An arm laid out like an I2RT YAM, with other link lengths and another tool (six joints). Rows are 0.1 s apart.
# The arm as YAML. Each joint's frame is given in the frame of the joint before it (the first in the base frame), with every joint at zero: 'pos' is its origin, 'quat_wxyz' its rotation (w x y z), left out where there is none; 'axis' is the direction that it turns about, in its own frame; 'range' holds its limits. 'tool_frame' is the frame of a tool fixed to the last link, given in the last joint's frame.
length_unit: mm
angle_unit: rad
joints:
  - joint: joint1
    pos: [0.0, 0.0, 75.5]
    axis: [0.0, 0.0, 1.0]
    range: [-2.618, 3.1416]
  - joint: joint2
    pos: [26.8, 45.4, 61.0]
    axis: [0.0, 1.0, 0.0]
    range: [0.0, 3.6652]
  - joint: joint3
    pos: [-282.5, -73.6, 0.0]
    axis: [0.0, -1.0, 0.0]
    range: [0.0, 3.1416]
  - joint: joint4
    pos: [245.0, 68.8, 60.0]
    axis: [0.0, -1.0, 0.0]
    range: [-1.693, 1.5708]
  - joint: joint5
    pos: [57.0, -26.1, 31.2]
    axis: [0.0, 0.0, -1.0]
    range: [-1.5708, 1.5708]
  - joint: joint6
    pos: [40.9, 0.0, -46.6]
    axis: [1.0, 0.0, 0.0]
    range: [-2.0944, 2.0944]
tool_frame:
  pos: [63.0, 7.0, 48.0]
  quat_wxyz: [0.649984, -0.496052, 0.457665, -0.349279]
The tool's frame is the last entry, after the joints.
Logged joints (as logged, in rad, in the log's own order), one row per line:
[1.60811 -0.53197 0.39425 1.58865 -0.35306 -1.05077]
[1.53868 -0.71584 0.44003 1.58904 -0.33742 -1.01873]
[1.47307 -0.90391 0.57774 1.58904 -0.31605 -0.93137]
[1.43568 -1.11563 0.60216 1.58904 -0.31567 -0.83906]
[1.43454 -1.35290 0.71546 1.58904 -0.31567 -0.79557]
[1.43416 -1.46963 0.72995 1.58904 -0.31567 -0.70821]
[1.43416 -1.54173 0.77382 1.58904 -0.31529 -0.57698]
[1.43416 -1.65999 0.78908 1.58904 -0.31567 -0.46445]
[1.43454 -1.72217 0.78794 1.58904 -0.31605 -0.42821]
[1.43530 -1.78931 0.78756 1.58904 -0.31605 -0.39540]
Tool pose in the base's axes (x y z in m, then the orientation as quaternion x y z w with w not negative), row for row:
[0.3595 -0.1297 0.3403 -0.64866 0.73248 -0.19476 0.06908]
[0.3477 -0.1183 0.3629 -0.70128 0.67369 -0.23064 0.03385]
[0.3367 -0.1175 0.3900 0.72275 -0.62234 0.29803 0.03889]
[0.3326 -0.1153 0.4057 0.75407 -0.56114 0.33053 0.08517]
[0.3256 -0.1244 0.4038 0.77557 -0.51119 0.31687 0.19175]
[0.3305 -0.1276 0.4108 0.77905 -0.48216 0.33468 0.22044]
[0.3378 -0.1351 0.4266 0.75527 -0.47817 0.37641 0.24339]
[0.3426 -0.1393 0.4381 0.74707 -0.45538 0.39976 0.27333]
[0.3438 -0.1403 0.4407 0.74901 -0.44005 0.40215 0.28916]
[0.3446 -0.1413 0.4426 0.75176 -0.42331 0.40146 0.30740]
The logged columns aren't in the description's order. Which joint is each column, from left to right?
Columns, left to right: joint2, joint6, joint5, joint3, joint1, joint4.
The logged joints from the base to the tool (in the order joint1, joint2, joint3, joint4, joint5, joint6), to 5 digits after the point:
[-0.35306 1.60811 1.58865 -1.05077 0.39425 -0.53197]
[-0.33742 1.53868 1.58904 -1.01873 0.44003 -0.71584]
[-0.31605 1.47307 1.58904 -0.93137 0.57774 -0.90391]
[-0.31567 1.43568 1.58904 -0.83906 0.60216 -1.11563]
[-0.31567 1.43454 1.58904 -0.79557 0.71546 -1.35290]
[-0.31567 1.43416 1.58904 -0.70821 0.72995 -1.46963]
[-0.31529 1.43416 1.58904 -0.57698 0.77382 -1.54173]
[-0.31567 1.43416 1.58904 -0.46445 0.78908 -1.65999]
[-0.31605 1.43454 1.58904 -0.42821 0.78794 -1.72217]
[-0.31605 1.43530 1.58904 -0.39540 0.78756 -1.78931]

